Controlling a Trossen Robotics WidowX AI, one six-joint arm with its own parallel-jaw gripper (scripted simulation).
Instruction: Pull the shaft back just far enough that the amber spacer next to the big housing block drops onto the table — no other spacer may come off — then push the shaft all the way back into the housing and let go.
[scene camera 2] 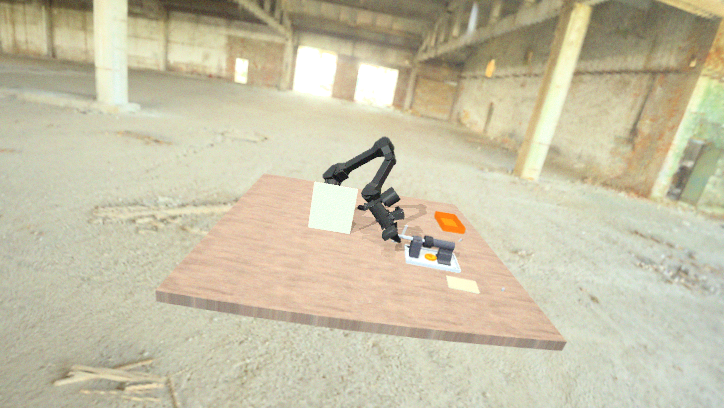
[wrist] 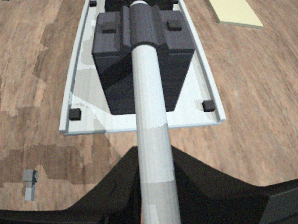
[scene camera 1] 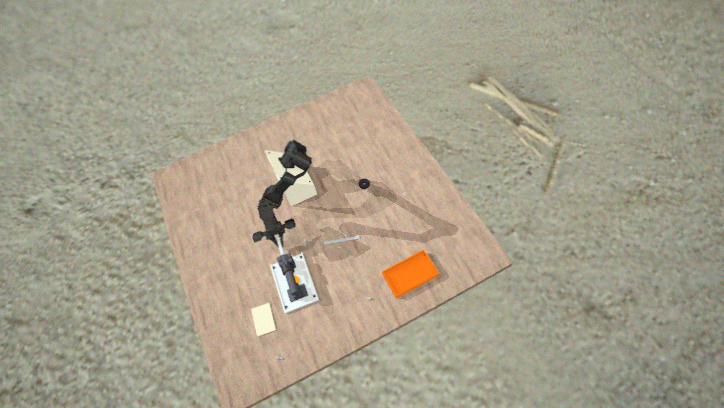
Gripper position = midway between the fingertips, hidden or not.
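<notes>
My own gripper [wrist: 150, 152] is visible to me, and so is a housing block [scene camera 2: 414, 253].
</notes>
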